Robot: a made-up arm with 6 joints.
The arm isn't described. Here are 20 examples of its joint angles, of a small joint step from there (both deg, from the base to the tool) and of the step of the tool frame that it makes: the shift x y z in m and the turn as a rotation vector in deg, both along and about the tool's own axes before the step.
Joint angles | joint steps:
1: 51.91 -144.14 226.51 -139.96 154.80 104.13 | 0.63 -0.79 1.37 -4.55 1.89 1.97
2: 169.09 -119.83 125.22 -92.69 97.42 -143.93 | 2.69 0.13 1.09 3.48 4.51 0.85
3: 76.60 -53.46 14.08 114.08 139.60 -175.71 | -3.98 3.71 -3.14 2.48 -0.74 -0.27
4: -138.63 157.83 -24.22 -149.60 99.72 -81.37 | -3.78 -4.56 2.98 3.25 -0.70 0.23
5: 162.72 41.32 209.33 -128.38 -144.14 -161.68 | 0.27 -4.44 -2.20 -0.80 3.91 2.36
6: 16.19 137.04 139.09 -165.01 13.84 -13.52 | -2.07 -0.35 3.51 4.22 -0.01 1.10
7: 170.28 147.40 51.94 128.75 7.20 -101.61 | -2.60 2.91 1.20 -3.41 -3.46 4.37
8: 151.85 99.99 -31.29 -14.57 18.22 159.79 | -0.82 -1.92 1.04 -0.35 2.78 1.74
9: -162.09 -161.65 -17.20 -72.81 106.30 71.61 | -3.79 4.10 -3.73 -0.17 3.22 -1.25
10: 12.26 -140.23 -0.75 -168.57 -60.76 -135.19 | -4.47 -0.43 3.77 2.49 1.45 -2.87
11: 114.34 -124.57 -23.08 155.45 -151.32 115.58 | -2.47 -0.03 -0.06 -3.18 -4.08 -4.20
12: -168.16 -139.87 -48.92 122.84 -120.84 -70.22 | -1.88 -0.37 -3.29 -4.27 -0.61 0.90
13: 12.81 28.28 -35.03 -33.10 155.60 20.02 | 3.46 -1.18 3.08 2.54 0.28 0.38
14: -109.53 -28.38 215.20 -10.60 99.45 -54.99 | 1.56 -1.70 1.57 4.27 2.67 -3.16
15: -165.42 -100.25 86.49 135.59 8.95 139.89 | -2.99 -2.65 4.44 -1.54 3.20 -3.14
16: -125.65 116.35 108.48 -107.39 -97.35 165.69 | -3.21 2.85 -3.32 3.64 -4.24 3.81
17: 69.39 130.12 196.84 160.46 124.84 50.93 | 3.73 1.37 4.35 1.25 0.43 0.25
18: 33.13 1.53 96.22 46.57 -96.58 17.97 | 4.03 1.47 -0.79 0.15 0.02 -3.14
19: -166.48 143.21 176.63 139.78 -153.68 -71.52 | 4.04 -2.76 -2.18 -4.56 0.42 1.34
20: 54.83 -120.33 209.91 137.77 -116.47 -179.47 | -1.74 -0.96 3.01 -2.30 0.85 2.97
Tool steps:
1: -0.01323 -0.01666 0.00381 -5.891 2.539 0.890
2: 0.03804 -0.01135 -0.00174 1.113 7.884 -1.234
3: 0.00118 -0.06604 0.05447 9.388 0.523 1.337
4: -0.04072 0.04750 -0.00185 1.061 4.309 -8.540
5: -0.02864 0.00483 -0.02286 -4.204 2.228 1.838
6: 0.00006 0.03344 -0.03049 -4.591 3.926 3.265
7: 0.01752 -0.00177 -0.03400 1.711 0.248 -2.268
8: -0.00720 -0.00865 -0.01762 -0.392 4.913 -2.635
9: -0.05349 -0.01071 -0.04603 -4.359 -3.325 3.139
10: 0.02900 0.01460 0.05375 2.400 -6.473 1.876
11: -0.00340 0.01594 -0.01427 3.711 -2.192 3.231
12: -0.01808 -0.00270 -0.02115 -4.291 0.396 1.070
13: 0.01217 0.04503 0.00084 6.205 -2.469 -2.030
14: 0.02911 -0.01745 -0.00269 4.056 1.383 8.103
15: -0.02188 0.09041 -0.04274 3.872 5.111 5.308
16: -0.07435 0.06478 0.01470 1.714 0.907 1.996
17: -0.00792 -0.04724 -0.01864 -3.384 1.612 1.190
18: 0.02794 0.02216 0.01069 1.234 0.604 4.013
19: -0.02428 -0.02140 0.03993 -6.141 4.555 3.978
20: 0.02395 0.02034 -0.01569 -2.890 -2.969 -3.607
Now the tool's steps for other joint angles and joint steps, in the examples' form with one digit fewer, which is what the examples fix.
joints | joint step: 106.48 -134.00 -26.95 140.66 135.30 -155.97 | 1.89 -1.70 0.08 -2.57 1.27 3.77
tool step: -0.0065 0.0040 -0.0281 -7.41 -1.52 2.07
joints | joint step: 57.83 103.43 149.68 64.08 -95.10 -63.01 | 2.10 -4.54 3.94 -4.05 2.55 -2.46
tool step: -0.0613 -0.0226 0.0716 8.93 2.16 9.60
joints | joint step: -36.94 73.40 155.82 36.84 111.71 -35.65 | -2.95 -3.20 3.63 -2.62 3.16 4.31
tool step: 0.0358 -0.0697 0.0122 -7.98 -6.10 6.36
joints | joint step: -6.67 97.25 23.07 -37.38 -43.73 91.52 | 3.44 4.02 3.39 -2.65 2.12 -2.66
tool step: 0.0499 0.0057 0.0168 1.95 0.22 -1.05
